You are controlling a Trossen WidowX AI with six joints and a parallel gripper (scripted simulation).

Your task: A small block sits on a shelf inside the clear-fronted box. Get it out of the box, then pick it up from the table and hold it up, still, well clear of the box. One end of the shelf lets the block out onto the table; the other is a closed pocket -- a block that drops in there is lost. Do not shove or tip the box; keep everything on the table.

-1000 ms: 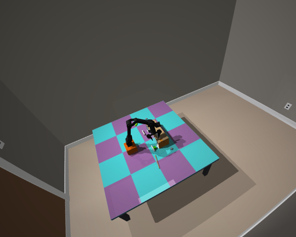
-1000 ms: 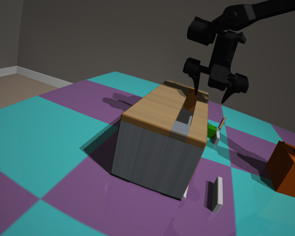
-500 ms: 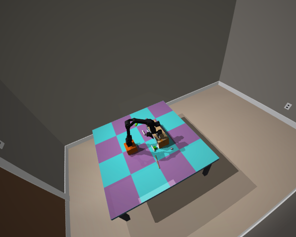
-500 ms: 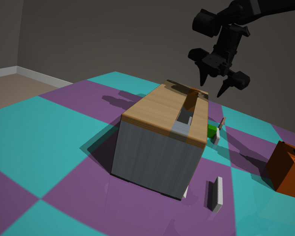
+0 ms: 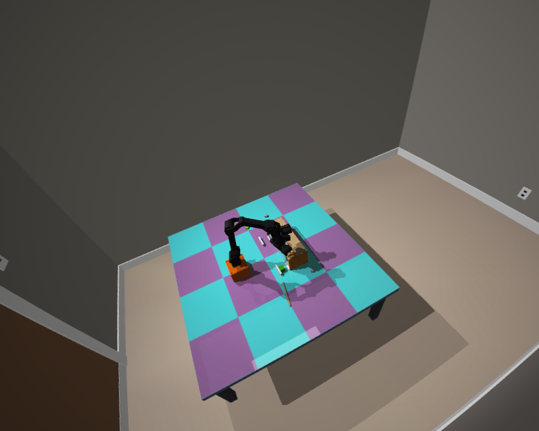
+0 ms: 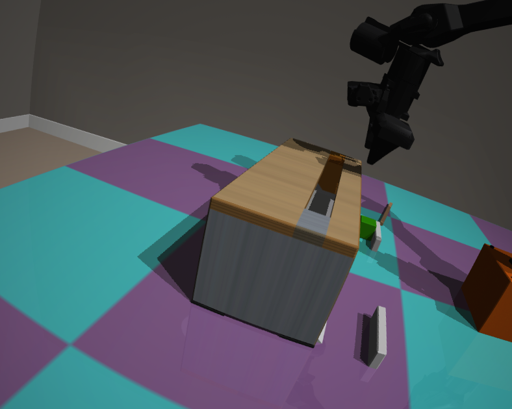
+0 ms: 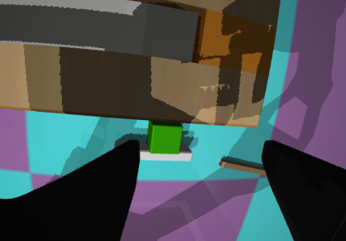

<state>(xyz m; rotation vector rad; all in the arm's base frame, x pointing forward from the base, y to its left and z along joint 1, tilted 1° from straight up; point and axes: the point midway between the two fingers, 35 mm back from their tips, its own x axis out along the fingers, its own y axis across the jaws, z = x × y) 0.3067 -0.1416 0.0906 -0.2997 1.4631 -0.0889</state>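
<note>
Now: gripper tip 40 mm past the green block, 10 mm to the left of it and 140 mm above it. Also, from my gripper tip: wooden-topped box: 40 mm ahead, 140 mm to the left, 90 mm below; thin brown stick: 100 mm behind, 190 mm to the right, 150 mm below.
</note>
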